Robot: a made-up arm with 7 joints. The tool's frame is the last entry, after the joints. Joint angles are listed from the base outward.
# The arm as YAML. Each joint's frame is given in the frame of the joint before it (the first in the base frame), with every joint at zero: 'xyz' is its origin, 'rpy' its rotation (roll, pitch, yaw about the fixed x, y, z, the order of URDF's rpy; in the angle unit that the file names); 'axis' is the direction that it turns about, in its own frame. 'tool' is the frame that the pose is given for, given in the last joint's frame.
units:
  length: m
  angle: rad
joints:
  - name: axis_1
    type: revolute
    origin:
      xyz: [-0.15, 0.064, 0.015]
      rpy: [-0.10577, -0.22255, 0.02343]
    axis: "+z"
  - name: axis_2
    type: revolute
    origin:
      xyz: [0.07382, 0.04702, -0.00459]
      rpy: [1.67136, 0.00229, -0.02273]
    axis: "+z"
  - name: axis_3
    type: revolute
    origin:
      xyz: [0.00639, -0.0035, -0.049]
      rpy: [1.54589, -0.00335, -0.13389]
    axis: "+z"
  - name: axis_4
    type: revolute
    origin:
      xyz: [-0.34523, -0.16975, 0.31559]
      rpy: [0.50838, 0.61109, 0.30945]
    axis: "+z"
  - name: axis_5
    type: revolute
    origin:
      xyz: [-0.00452, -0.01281, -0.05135]
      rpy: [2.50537, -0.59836, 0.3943]
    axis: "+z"
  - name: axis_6
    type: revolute
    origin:
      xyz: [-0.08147, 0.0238, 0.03]
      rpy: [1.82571, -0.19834, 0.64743]
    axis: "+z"
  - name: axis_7
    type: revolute
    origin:
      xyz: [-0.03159, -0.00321, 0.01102]
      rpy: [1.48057, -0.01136, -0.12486]
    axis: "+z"
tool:
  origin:
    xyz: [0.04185, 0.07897, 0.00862]
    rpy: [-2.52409, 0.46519, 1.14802]
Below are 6 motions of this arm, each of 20 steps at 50 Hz.
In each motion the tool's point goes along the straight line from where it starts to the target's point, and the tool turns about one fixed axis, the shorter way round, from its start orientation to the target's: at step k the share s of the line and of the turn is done. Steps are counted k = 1, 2, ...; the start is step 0. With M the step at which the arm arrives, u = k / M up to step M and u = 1 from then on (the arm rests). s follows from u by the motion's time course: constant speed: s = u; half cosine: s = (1 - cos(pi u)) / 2; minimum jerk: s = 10 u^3 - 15 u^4 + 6 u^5.
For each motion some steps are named. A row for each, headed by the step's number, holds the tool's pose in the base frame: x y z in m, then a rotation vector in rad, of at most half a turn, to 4 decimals.
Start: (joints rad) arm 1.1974 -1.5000 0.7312 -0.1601 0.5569 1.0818 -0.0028
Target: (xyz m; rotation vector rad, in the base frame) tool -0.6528 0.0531 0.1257 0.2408 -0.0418 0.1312
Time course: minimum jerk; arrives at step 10
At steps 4, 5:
4: -0.6520 0.0631 0.1426 0.1374 -0.0917 0.0575
5: -0.6522 0.0604 0.1381 0.1651 -0.0784 0.0772

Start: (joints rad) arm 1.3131 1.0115 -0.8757 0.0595 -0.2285 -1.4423 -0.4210
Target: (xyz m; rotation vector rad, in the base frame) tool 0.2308 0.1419 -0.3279 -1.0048 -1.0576 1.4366
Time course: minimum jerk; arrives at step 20
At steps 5, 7, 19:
5: 0.0657 0.0386 -0.4577 -0.5339 -0.3955 1.5342
7: 0.0899 0.0538 -0.4387 -0.6041 -0.4920 1.5298
19: 0.2306 0.1418 -0.3281 -1.0042 -1.0567 1.4368

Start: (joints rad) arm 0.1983 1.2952 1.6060 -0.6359 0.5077 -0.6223 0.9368
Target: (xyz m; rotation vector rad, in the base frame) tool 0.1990 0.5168 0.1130 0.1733 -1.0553 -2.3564
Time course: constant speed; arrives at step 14
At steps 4, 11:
4: 0.0997 0.5778 0.0621 0.3935 -1.0484 -2.0831
11: 0.1692 0.5351 0.0977 0.2423 -1.0552 -2.2757

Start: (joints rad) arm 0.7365 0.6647 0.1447 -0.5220 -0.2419 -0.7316 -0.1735
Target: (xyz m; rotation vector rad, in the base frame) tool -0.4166 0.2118 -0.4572 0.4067 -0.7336 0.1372
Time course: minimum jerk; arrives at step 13
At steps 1, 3, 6, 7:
1: -0.3473 0.1972 -0.4830 0.2061 -0.7489 0.2963
3: -0.3529 0.1984 -0.4809 0.2224 -0.7479 0.2836
6: -0.3768 0.2034 -0.4720 0.2919 -0.7433 0.2289
7: -0.3868 0.2055 -0.4683 0.3208 -0.7411 0.2059

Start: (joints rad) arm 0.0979 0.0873 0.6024 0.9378 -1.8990 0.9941 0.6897
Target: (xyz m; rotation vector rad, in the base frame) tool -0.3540 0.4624 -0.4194 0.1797 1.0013 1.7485
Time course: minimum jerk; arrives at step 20
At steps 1, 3, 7, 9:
1: -0.2195 0.5344 -0.2859 1.3278 0.5128 1.5979
3: -0.2229 0.5325 -0.2893 1.3002 0.5276 1.6064
7: -0.2510 0.5175 -0.3172 1.0701 0.6441 1.6672
9: -0.2741 0.5051 -0.3401 0.8758 0.7340 1.7047

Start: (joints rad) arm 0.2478 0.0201 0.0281 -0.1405 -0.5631 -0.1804 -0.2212
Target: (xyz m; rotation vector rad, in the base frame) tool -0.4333 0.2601 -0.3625 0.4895 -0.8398 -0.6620
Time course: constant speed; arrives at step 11
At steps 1, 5, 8, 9, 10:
1: -0.4912 0.2387 -0.3131 0.3926 -0.6264 -0.6313
5: -0.4680 0.2473 -0.3329 0.4314 -0.7117 -0.6441
8: -0.4507 0.2537 -0.3477 0.4605 -0.7757 -0.6533
9: -0.4449 0.2558 -0.3526 0.4702 -0.7970 -0.6562
10: -0.4391 0.2580 -0.3576 0.4798 -0.8184 -0.6591

